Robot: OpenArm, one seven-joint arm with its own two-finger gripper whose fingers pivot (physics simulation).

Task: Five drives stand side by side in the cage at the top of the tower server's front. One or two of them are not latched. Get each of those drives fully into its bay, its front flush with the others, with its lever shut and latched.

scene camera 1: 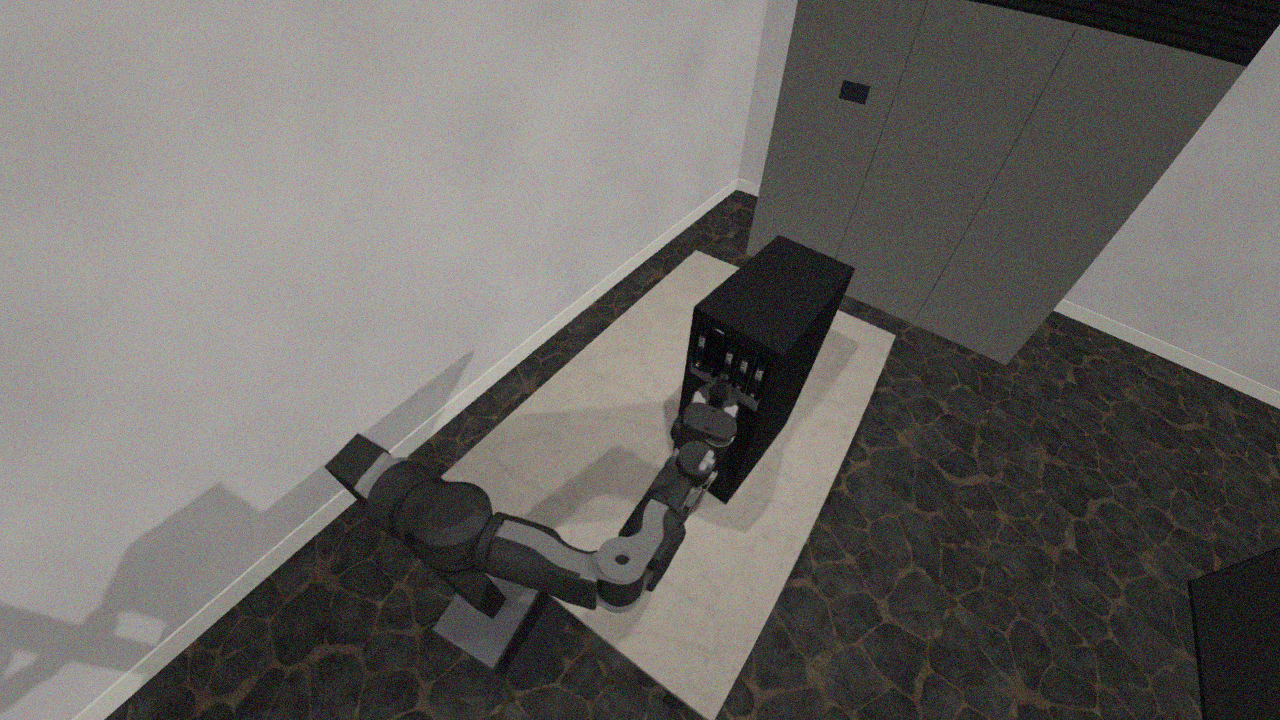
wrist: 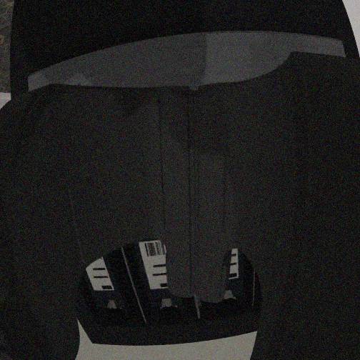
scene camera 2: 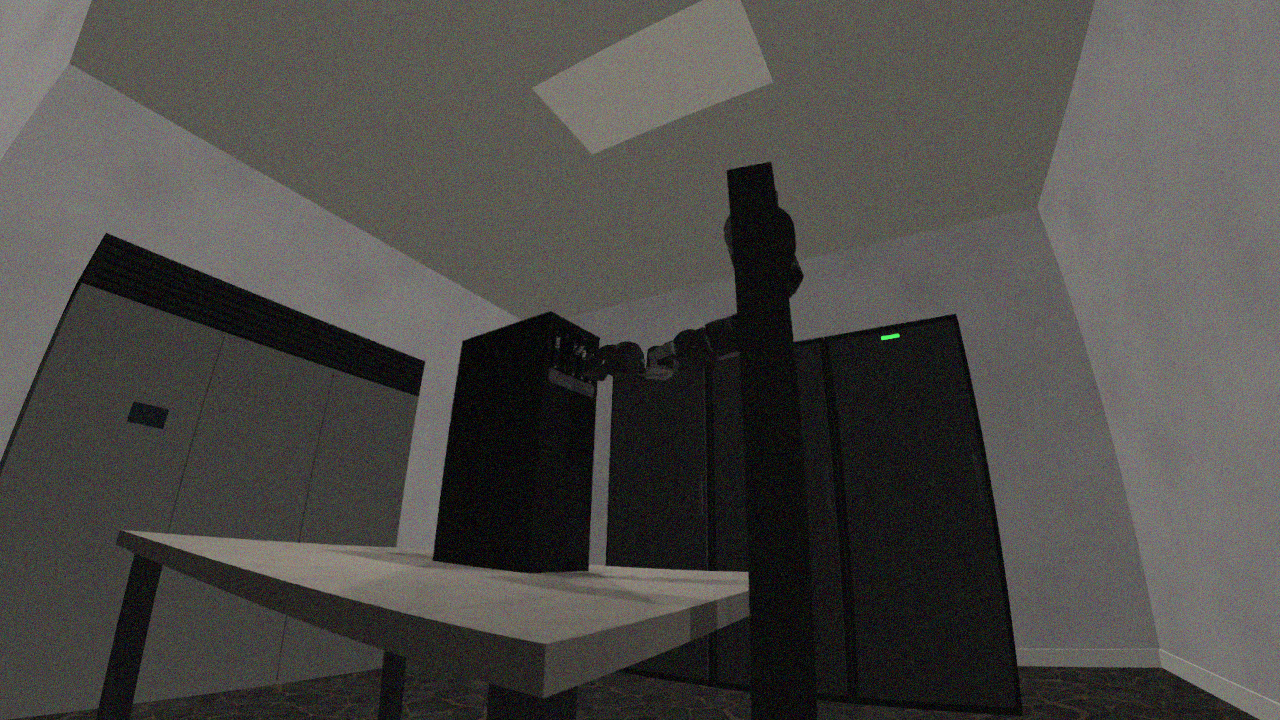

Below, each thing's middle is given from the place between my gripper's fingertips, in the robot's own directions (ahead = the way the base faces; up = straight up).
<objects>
I see my gripper 120 mm short of the drive cage (wrist: 193,59), 30 mm to the left of it and 10 mm below it. Round my hand: black tower server (scene camera 2: 516,493) (180 mm ahead, 170 mm below, 40 mm to the right).
</objects>
